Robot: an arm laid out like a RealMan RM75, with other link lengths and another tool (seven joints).
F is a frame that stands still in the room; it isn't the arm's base.
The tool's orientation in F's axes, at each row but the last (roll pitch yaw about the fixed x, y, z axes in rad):
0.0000, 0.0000, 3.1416
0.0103, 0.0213, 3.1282
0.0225, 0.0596, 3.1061
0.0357, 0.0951, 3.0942
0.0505, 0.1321, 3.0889
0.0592, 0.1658, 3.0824
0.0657, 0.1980, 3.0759
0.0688, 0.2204, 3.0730
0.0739, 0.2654, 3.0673
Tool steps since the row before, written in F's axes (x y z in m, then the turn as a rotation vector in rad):
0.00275, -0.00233, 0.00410, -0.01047, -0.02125, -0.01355
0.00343, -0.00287, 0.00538, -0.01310, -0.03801, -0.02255
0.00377, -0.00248, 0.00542, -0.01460, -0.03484, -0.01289
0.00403, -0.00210, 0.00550, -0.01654, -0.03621, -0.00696
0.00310, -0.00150, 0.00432, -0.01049, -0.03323, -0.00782
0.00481, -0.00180, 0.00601, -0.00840, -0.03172, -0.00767
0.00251, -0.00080, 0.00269, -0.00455, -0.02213, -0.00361
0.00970, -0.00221, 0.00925, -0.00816, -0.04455, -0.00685
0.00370, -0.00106, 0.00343, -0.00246, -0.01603, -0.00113
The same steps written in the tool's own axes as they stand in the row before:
-0.00275, 0.00233, 0.00410, 0.01047, 0.02125, -0.01355
-0.00358, 0.00288, 0.00528, 0.01307, 0.03795, -0.02267
-0.00417, 0.00246, 0.00513, 0.01410, 0.03506, -0.01286
-0.00463, 0.00209, 0.00501, 0.01540, 0.03673, -0.00684
-0.00372, 0.00153, 0.00379, 0.00968, 0.03336, -0.00830
-0.00583, 0.00181, 0.00502, 0.00769, 0.03172, -0.00838
-0.00304, 0.00077, 0.00209, 0.00374, 0.02214, -0.00440
-0.01161, 0.00201, 0.00676, 0.00646, 0.04451, -0.00865
-0.00454, 0.00095, 0.00226, 0.00152, 0.01607, -0.00195

